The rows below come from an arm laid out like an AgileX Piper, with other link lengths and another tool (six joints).
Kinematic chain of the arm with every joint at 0, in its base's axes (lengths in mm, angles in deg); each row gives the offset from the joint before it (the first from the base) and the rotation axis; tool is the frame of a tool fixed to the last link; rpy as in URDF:
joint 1: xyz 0 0 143.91 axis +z
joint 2: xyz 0 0 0 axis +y
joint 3: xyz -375.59 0 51.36 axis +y
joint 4: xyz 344.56 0 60.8 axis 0.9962 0 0.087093
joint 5: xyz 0 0 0 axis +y
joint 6: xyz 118.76 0 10.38 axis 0.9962 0 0.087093
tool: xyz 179.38 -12 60.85 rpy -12.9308 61.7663 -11.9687
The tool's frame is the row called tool.
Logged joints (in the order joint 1, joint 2, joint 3, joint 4, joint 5, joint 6), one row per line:
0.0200 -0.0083 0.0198 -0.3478 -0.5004 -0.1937
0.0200 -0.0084 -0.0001 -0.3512 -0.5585 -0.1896
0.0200 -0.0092 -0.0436 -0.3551 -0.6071 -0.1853
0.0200 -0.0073 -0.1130 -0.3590 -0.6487 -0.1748
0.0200 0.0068 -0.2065 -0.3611 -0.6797 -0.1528
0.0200 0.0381 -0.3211 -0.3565 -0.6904 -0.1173
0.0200 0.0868 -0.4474 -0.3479 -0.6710 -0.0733
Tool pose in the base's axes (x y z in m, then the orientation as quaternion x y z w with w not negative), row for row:
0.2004 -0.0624 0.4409 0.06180 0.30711 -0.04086 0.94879
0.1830 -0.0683 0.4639 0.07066 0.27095 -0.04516 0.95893
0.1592 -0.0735 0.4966 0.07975 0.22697 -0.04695 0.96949
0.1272 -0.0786 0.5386 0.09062 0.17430 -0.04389 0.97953
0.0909 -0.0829 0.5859 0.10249 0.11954 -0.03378 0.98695
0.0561 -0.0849 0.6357 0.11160 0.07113 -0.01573 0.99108
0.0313 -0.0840 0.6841 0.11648 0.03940 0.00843 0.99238
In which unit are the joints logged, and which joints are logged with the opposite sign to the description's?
The joints are logged in radians. Opposite sign: joint 4.
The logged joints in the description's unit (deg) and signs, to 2 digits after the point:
1.15 -0.48 1.13 19.93 -28.67 -11.10
1.15 -0.48 -0.01 20.12 -32.00 -10.86
1.15 -0.53 -2.50 20.35 -34.78 -10.62
1.15 -0.42 -6.47 20.57 -37.17 -10.02
1.15 0.39 -11.83 20.69 -38.94 -8.75
1.15 2.18 -18.40 20.43 -39.56 -6.72
1.15 4.97 -25.63 19.93 -38.45 -4.20

